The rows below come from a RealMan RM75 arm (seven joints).
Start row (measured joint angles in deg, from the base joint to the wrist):
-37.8 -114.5 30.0 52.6 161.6 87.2 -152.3
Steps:
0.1 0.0 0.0 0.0 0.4 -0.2 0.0
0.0 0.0 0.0 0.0 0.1 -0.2 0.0
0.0 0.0 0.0 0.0 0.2 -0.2 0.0
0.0 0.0 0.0 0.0 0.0 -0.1 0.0
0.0 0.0 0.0 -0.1 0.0 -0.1 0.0
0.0 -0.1 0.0 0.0 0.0 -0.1 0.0
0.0 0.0 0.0 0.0 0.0 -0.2 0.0
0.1 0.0 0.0 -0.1 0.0 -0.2 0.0
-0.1 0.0 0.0 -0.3 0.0 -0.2 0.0
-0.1 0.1 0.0 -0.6 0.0 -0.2 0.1
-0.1 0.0 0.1 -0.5 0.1 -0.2 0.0
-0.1 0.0 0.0 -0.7 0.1 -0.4 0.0
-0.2 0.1 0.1 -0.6 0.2 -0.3 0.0
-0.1 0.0 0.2 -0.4 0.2 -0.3 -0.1
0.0 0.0 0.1 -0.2 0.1 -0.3 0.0
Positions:
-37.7 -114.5 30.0 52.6 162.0 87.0 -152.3
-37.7 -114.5 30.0 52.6 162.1 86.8 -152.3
-37.7 -114.5 30.0 52.6 162.3 86.6 -152.3
-37.7 -114.5 30.0 52.6 162.3 86.5 -152.3
-37.7 -114.5 30.0 52.5 162.3 86.4 -152.3
-37.7 -114.6 30.0 52.5 162.3 86.3 -152.3
-37.7 -114.6 30.0 52.5 162.3 86.1 -152.3
-37.6 -114.6 30.0 52.4 162.3 85.9 -152.3
-37.7 -114.6 30.0 52.1 162.3 85.7 -152.3
-37.8 -114.5 30.0 51.5 162.3 85.5 -152.2
-37.9 -114.5 30.1 51.0 162.4 85.3 -152.2
-38.0 -114.5 30.1 50.3 162.5 84.9 -152.2
-38.2 -114.4 30.2 49.7 162.7 84.6 -152.2
-38.3 -114.4 30.4 49.3 162.9 84.3 -152.3
-38.3 -114.4 30.5 49.1 163.0 84.0 -152.3

